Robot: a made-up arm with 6 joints. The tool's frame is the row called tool.
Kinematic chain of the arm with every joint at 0, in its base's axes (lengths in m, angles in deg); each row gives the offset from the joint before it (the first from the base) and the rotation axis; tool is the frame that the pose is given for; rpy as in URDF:
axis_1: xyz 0 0 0.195 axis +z
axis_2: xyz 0 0 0 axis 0 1 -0.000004
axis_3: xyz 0.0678 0 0.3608 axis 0 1 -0.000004
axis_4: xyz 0.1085 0 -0.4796 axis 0 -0.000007 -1
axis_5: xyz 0 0 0 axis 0 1 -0.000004
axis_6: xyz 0.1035 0 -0.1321 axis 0 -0.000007 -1
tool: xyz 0 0 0 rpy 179.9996 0 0
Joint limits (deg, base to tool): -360..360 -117.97..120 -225..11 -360..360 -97..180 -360..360
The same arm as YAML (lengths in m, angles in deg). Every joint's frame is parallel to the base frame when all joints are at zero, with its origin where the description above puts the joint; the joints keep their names.
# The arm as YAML. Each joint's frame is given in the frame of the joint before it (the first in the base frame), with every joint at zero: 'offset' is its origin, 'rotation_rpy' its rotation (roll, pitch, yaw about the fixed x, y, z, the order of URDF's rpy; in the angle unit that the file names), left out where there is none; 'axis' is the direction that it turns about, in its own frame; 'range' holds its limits. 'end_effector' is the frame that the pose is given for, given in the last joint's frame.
length_unit: m
angle_unit: deg
chain:
  - id: axis_1
    offset: [0.0, 0.0, 0.195]
    axis: [0.0, 0.0, 1.0]
    range: [-360.0, 360.0]
  - id: axis_2
    offset: [0.0, 0.0, 0.0]
    axis: [0.0, 1.0, 0.0]
    range: [-117.97, 120.0]
  - id: axis_3
    offset: [0.0678, 0.0, 0.3608]
    axis: [0.0, 1.0, 0.0]
    range: [-225.0, 11.0]
  - id: axis_4
    offset: [0.1085, 0.0, -0.4796]
    axis: [0.0, 0.0, -1.0]
    range: [-360.0, 360.0]
  - id: axis_5
    offset: [0.0, 0.0, 0.0]
    axis: [0.0, 1.0, 0.0]
    range: [-97.0, 180.0]
  - id: axis_6
    offset: [0.1035, 0.0, -0.1321]
    axis: [0.0, 0.0, -1.0]
    range: [-360.0, 360.0]
end_effector:
  offset: [0.0, 0.0, 0.0]
  rotation_rpy: [180.0, 0.0, 0.0]

